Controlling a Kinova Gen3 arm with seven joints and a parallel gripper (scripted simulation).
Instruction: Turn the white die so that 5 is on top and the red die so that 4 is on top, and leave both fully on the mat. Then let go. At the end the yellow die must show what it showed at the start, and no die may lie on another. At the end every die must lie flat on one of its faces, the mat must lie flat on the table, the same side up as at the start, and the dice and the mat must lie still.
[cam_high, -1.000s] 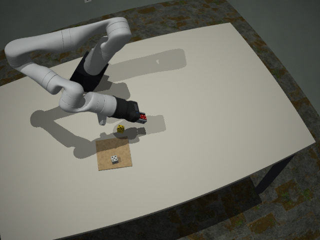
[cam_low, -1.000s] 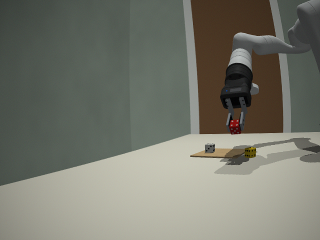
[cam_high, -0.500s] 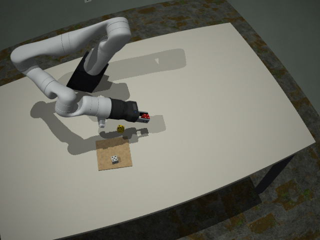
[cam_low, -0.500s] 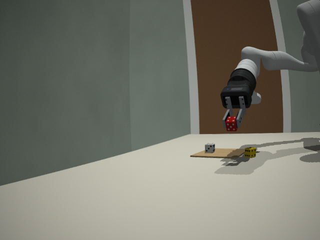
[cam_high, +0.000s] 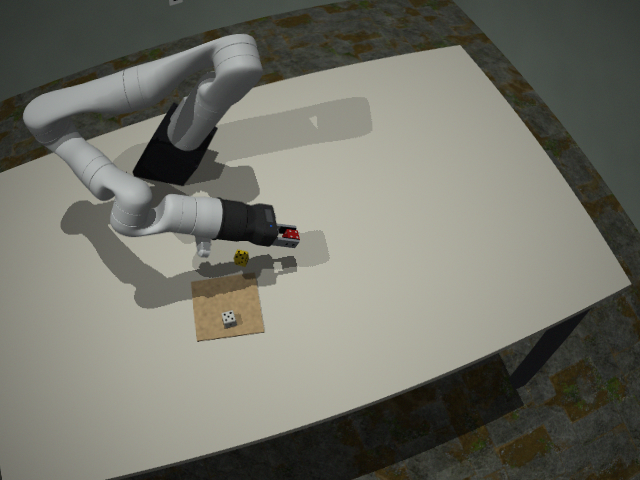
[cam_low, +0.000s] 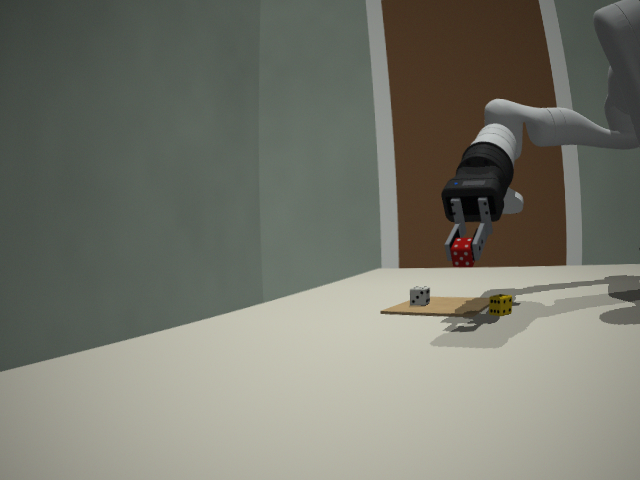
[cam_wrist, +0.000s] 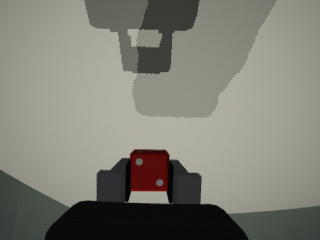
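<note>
Right now the yellow die is 100 mm to the right of my hand, 90 mm below it and 30 mm behind it. Also, from my hand: red die (10 mm to the left, 10 mm below); then white die (160 mm to the right, 100 mm ahead, 80 mm below); then brown mat (160 mm to the right, 100 mm below, 60 mm ahead).
</note>
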